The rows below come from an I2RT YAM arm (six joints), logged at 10 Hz.
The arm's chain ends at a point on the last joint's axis. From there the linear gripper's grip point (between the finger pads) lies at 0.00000 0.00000 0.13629 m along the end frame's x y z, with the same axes.
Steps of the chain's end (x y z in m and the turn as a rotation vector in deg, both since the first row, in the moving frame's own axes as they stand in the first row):
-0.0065, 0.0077, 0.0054, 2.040, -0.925, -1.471
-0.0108, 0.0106, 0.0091, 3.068, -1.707, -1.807
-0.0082, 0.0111, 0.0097, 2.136, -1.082, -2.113
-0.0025, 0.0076, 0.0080, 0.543, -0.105, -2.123
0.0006, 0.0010, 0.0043, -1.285, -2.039, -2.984
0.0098, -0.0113, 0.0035, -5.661, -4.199, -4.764
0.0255, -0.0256, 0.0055, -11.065, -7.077, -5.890
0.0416, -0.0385, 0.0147, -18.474, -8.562, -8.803
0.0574, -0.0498, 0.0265, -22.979, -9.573, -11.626
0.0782, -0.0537, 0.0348, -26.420, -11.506, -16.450
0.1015, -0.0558, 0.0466, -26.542, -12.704, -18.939
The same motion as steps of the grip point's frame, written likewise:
-0.0088, 0.0029, 0.0053, 2.040, -0.925, -1.471
-0.0150, 0.0034, 0.0088, 3.068, -1.707, -1.807
-0.0109, 0.0061, 0.0096, 2.136, -1.082, -2.113
-0.0028, 0.0063, 0.0080, 0.543, -0.105, -2.123
-0.0042, 0.0042, 0.0042, -1.285, -2.039, -2.984
0.0004, 0.0025, 0.0025, -5.661, -4.199, -4.764
0.0102, 0.0013, 0.0019, -11.065, -7.077, -5.890
0.0251, 0.0059, 0.0062, -18.474, -8.562, -8.803
0.0409, 0.0051, 0.0139, -22.979, -9.573, -11.626
0.0611, 0.0095, 0.0180, -26.420, -11.506, -16.450
0.0832, 0.0083, 0.0292, -26.542, -12.704, -18.939

